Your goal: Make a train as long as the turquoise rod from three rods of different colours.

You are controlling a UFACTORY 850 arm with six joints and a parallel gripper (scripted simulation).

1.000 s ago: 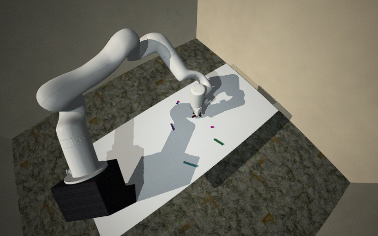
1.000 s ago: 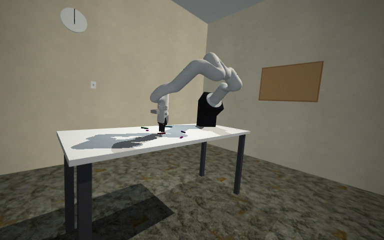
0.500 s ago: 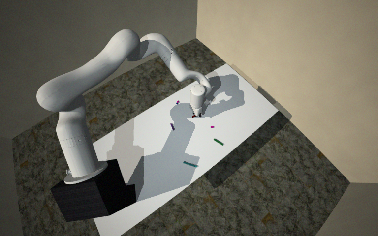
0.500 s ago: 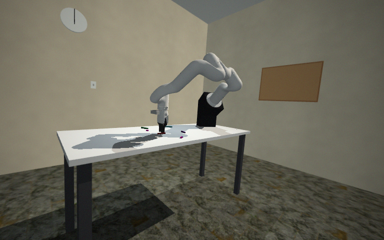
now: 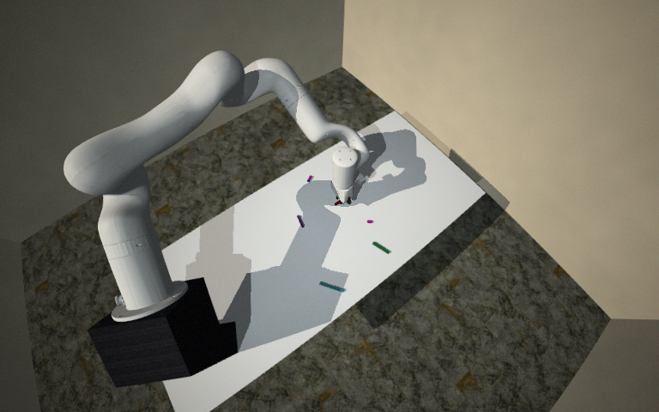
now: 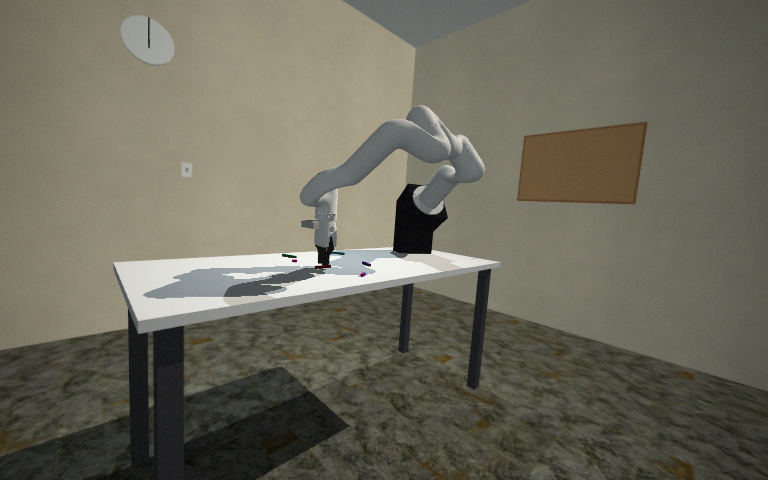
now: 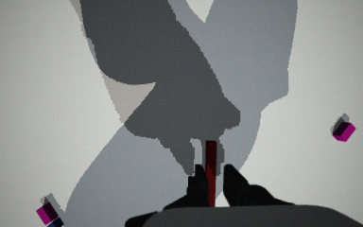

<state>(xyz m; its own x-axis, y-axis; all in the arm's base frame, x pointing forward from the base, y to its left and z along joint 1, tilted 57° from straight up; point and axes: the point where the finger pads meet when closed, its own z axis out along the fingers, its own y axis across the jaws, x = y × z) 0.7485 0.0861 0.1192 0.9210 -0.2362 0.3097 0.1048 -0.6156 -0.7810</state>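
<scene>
The red rod lies 3 cm below my hand. The rest, counted from my hand: blue rod: 17 cm to the left, 9 cm behind, 3 cm below; green rod: 27 cm to the right, 4 cm ahead, 3 cm below; purple rod: 21 cm behind, 3 cm below.
</scene>
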